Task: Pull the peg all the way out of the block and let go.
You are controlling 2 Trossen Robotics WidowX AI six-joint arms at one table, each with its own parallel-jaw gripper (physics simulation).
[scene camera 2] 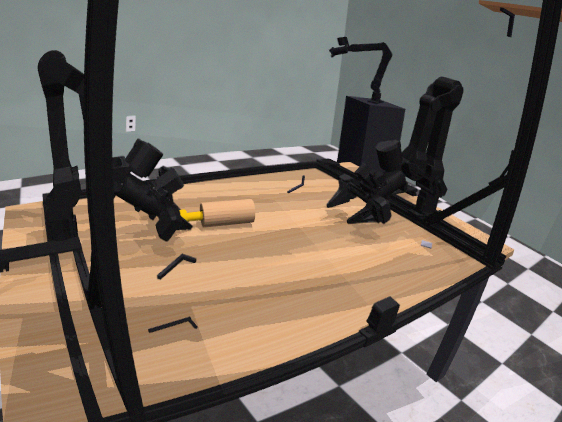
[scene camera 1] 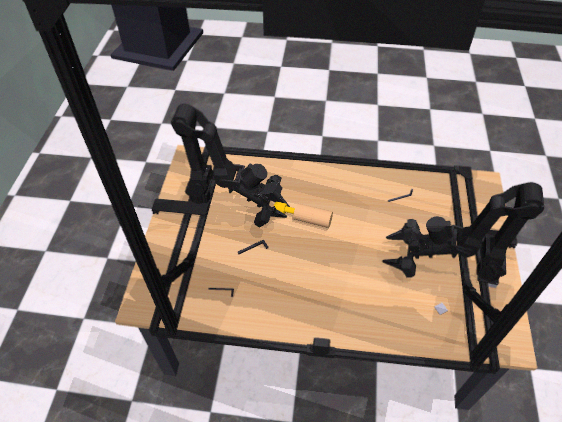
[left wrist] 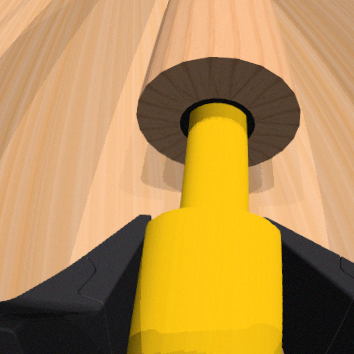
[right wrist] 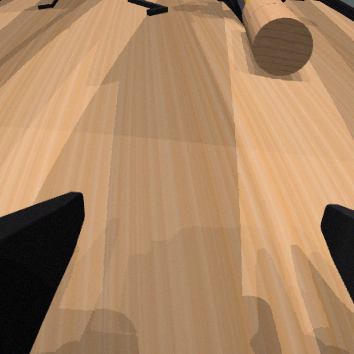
my left gripper: grips a yellow peg
my right gripper: open, holds nothing
